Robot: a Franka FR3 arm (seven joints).
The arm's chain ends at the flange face. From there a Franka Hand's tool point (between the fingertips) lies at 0.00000 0.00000 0.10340 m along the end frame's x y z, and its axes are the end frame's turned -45 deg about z.
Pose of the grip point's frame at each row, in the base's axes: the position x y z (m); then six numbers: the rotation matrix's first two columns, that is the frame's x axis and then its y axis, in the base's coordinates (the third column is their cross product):
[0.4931 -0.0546 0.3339 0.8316 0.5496 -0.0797 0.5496 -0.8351 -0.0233]
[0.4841 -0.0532 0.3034 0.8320 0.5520 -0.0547 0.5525 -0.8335 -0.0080]
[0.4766 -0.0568 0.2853 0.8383 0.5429 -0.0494 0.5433 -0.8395 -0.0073]
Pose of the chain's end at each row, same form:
[0.5013 -0.0521 0.4369 0.9767 -0.2019 -0.0728 -0.1994 -0.9791 0.0399]
[0.4893 -0.0508 0.4066 0.9790 -0.1991 -0.0443 -0.1976 -0.9797 0.0330]
[0.4813 -0.0547 0.3886 0.9769 -0.2097 -0.0401 -0.2086 -0.9775 0.0298]

